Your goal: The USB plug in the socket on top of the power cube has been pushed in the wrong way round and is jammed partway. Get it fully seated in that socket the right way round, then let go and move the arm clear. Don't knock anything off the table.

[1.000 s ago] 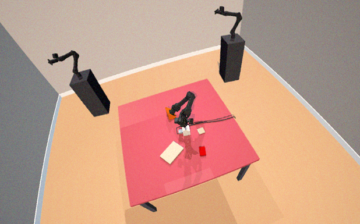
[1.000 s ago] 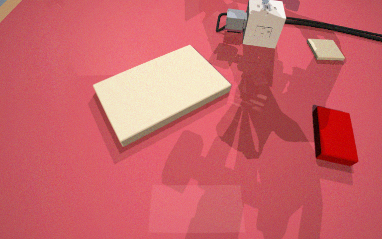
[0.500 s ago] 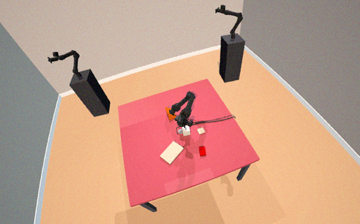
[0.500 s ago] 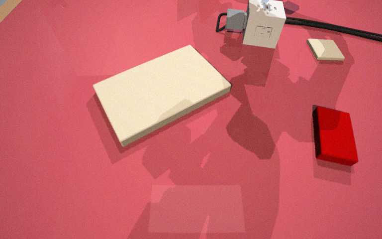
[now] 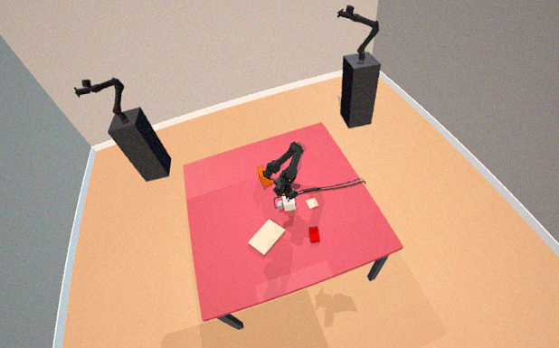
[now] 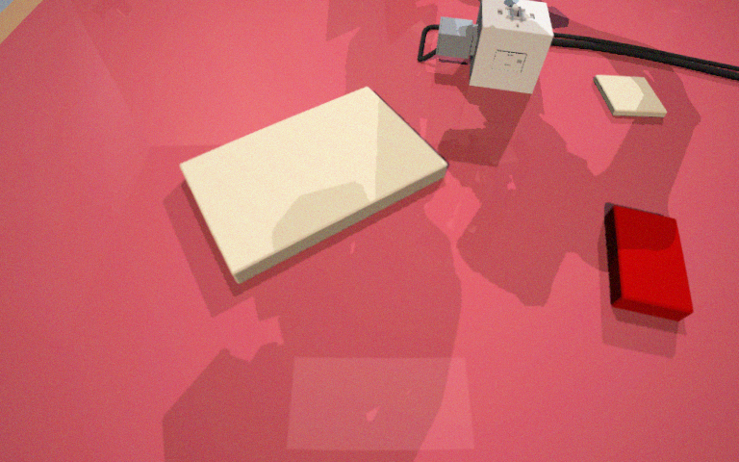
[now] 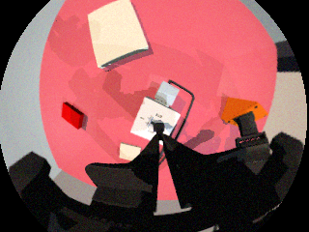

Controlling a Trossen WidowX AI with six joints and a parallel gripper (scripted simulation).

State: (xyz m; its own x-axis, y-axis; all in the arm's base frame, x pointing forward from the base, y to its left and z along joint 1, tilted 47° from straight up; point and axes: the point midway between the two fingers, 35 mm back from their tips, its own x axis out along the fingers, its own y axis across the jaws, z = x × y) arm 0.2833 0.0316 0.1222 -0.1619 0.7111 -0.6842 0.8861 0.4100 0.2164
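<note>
Right now the dark USB plug is 20 mm below my gripper tip. Round my gripper tip: red block: 270 mm ahead, 120 mm to the left, 120 mm below; cream tile: 30 mm ahead, 170 mm to the left, 130 mm below; cream slab: 200 mm ahead, 190 mm to the right, 130 mm below.
</note>
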